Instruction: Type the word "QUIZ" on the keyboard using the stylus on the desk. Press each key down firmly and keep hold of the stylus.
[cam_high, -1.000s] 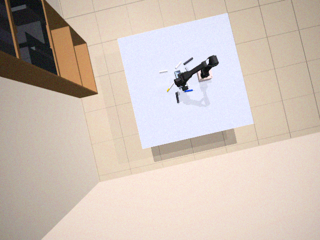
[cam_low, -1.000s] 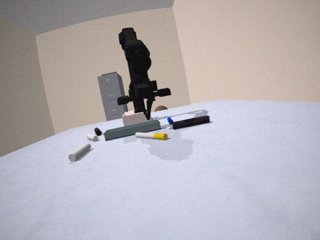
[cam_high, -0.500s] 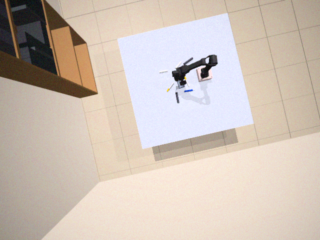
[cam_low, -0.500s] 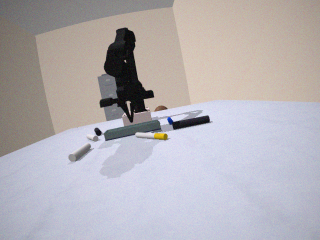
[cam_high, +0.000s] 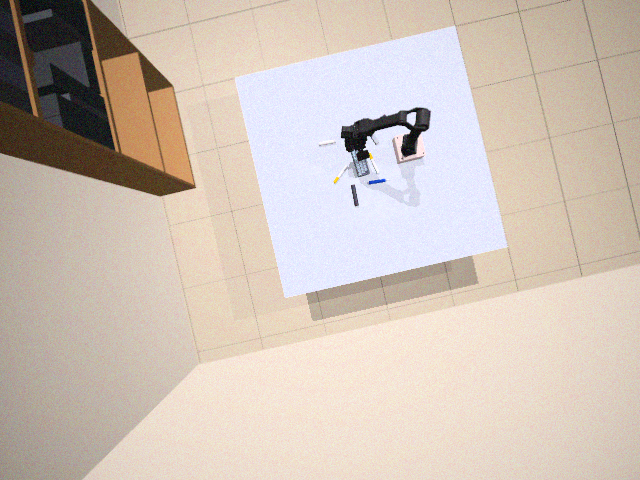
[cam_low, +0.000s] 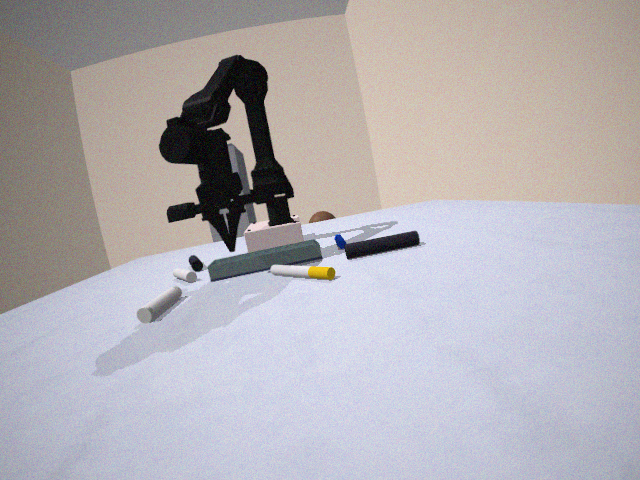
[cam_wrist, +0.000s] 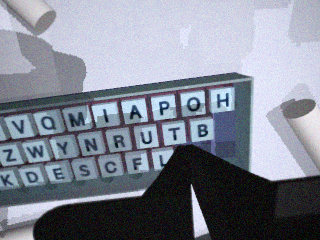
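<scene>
My gripper tip is now 22 cm to the right of the blue stylus, 8 cm past it and 3 cm above it. From my gripper tip the other things lie so: grey stylus tip 22 cm to the left, 11 cm behind, 3 cm below.
</scene>
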